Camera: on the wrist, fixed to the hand. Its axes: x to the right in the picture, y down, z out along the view.
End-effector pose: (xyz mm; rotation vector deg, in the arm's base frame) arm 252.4 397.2 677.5 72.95 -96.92 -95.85
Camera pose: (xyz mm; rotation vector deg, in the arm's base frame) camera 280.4 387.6 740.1 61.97 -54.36 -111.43
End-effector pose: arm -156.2 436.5 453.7 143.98 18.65 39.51
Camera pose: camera -191.9 400.4 500.8 107.19 11.17 42.01
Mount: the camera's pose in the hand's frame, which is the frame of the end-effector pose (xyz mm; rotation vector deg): -23.5 52.2 -39.0 -35.99 4.93 -4.48
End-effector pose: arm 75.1 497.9 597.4 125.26 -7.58 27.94
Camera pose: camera 28.2 494.4 648.2 88.72 -7.53 24.31
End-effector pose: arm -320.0 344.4 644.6 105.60 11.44 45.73
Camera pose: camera -373.4 341.0 688.6 69.02 3.55 44.50
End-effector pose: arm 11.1 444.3 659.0 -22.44 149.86 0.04
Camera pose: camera -2.0 498.0 700.7 -41.03 150.72 46.24
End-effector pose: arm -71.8 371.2 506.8 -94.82 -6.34 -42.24
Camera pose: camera -81.8 330.8 451.5 -127.02 7.65 -55.26
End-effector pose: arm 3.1 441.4 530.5 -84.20 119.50 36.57
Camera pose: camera -44.9 449.3 579.8 -110.07 112.70 74.55
